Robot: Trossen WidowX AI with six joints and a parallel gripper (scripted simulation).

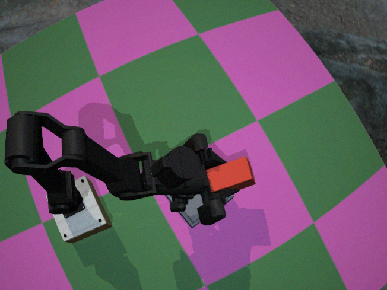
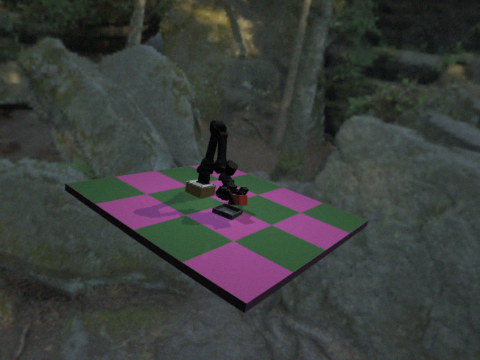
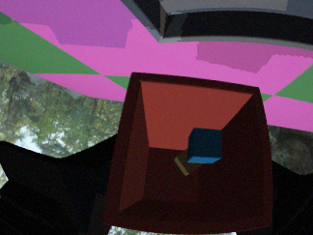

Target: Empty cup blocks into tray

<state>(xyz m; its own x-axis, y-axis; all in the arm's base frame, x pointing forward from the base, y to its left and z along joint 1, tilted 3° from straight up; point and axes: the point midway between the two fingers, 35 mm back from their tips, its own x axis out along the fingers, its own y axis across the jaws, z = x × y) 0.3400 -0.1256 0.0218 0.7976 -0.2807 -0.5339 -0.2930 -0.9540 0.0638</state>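
Now: gripper tip 2 cm to the right of the blue block. Also, from my gripper tip: red square cup: 1 cm ahead, 3 cm above.
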